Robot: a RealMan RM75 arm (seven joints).
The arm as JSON. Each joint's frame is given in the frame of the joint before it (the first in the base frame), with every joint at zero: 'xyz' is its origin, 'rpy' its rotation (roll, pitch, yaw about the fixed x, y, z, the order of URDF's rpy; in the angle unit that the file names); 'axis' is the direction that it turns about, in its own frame. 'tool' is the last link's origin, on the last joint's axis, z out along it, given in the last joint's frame.
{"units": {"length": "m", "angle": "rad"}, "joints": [
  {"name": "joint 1", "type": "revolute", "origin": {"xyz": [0.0, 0.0, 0.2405], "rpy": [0.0, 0.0, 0.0]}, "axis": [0.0, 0.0, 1.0]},
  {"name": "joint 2", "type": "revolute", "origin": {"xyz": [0.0, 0.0, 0.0], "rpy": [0.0, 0.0, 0.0]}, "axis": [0.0, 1.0, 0.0]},
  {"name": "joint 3", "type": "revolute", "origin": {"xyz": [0.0, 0.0, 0.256], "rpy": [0.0, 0.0, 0.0]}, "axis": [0.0, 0.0, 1.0]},
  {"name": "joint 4", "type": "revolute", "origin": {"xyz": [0.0, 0.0, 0.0], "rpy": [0.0, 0.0, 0.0]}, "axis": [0.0, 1.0, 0.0]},
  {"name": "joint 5", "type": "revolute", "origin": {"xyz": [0.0, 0.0, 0.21], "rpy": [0.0, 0.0, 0.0]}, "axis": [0.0, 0.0, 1.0]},
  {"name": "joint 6", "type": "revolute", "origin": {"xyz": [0.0, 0.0, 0.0], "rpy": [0.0, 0.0, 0.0]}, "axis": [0.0, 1.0, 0.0]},
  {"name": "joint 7", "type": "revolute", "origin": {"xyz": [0.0, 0.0, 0.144], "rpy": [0.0, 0.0, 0.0]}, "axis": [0.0, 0.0, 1.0]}
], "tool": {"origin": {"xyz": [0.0, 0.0, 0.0], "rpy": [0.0, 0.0, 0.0]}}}
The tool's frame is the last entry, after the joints.
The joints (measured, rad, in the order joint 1, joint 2, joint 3, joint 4, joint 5, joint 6, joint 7), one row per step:
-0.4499 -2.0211 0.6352 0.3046 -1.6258 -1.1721 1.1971
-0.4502 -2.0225 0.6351 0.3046 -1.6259 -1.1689 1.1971
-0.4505 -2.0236 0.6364 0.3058 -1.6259 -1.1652 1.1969
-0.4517 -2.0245 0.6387 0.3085 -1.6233 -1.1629 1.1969
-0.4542 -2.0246 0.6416 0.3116 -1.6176 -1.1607 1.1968
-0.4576 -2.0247 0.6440 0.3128 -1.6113 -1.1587 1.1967
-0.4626 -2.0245 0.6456 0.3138 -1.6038 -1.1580 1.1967
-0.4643 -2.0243 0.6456 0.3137 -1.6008 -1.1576 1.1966
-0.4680 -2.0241 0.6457 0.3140 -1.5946 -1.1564 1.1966
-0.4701 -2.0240 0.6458 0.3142 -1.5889 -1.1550 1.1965
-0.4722 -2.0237 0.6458 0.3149 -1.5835 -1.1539 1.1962
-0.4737 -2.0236 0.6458 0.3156 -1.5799 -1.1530 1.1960
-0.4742 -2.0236 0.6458 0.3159 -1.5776 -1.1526 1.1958
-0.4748 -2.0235 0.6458 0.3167 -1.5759 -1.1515 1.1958
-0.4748 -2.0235 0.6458 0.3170 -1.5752 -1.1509 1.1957
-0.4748 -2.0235 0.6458 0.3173 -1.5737 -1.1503 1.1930
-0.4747 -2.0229 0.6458 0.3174 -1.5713 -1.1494 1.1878
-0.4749 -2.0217 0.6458 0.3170 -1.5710 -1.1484 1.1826
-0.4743 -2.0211 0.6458 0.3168 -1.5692 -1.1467 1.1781
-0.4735 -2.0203 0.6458 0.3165 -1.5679 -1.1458 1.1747
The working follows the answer.
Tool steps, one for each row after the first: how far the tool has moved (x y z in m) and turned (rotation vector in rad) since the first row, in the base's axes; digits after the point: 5 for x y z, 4 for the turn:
-0.00005 0.00010 -0.00061 0.0000 0.0003 0.0025
-0.00009 0.00036 -0.00102 -0.0003 0.0022 0.0042
0.00042 0.00089 -0.00145 -0.0026 0.0066 0.0020
0.00121 0.00176 -0.00185 -0.0073 0.0139 -0.0026
0.00218 0.00263 -0.00267 -0.0132 0.0202 -0.0073
0.00373 0.00393 -0.00341 -0.0194 0.0264 -0.0144
0.00413 0.00432 -0.00367 -0.0217 0.0285 -0.0163
0.00507 0.00524 -0.00421 -0.0261 0.0332 -0.0204
0.00545 0.00565 -0.00475 -0.0302 0.0375 -0.0225
0.00586 0.00616 -0.00504 -0.0336 0.0418 -0.0250
0.00617 0.00656 -0.00522 -0.0358 0.0448 -0.0267
0.00625 0.00663 -0.00540 -0.0374 0.0464 -0.0274
0.00628 0.00688 -0.00536 -0.0379 0.0486 -0.0278
0.00620 0.00690 -0.00537 -0.0382 0.0494 -0.0275
0.00609 0.00687 -0.00546 -0.0397 0.0487 -0.0260
0.00575 0.00679 -0.00542 -0.0423 0.0470 -0.0228
0.00540 0.00695 -0.00498 -0.0433 0.0444 -0.0191
0.00477 0.00673 -0.00494 -0.0453 0.0431 -0.0149
0.00415 0.00646 -0.00477 -0.0467 0.0421 -0.0115

Tool pose at each row, in the base's axes (x y z in m, rotation vector in rad; rounded; the steps above come from the unrounded poses):
-0.33921 0.33939 0.01168 -1.6418 -1.7797 -1.2077
-0.33926 0.33950 0.01108 -1.6391 -1.7811 -1.2064
-0.33930 0.33976 0.01066 -1.6381 -1.7812 -1.2034
-0.33879 0.34028 0.01023 -1.6432 -1.7793 -1.1982
-0.33800 0.34115 0.00983 -1.6532 -1.7761 -1.1895
-0.33703 0.34202 0.00901 -1.6634 -1.7746 -1.1809
-0.33548 0.34332 0.00827 -1.6765 -1.7719 -1.1731
-0.33507 0.34371 0.00801 -1.6804 -1.7714 -1.1702
-0.33414 0.34464 0.00748 -1.6887 -1.7698 -1.1640
-0.33376 0.34504 0.00694 -1.6946 -1.7693 -1.1576
-0.33335 0.34555 0.00664 -1.7005 -1.7682 -1.1517
-0.33303 0.34595 0.00646 -1.7044 -1.7671 -1.1478
-0.33296 0.34602 0.00628 -1.7065 -1.7671 -1.1453
-0.33292 0.34627 0.00632 -1.7079 -1.7660 -1.1428
-0.33301 0.34629 0.00632 -1.7080 -1.7658 -1.1417
-0.33311 0.34626 0.00622 -1.7070 -1.7686 -1.1407
-0.33346 0.34618 0.00627 -1.7045 -1.7739 -1.1392
-0.33381 0.34634 0.00670 -1.7003 -1.7786 -1.1397
-0.33444 0.34613 0.00675 -1.6964 -1.7838 -1.1377
-0.33506 0.34585 0.00691 -1.6932 -1.7877 -1.1362

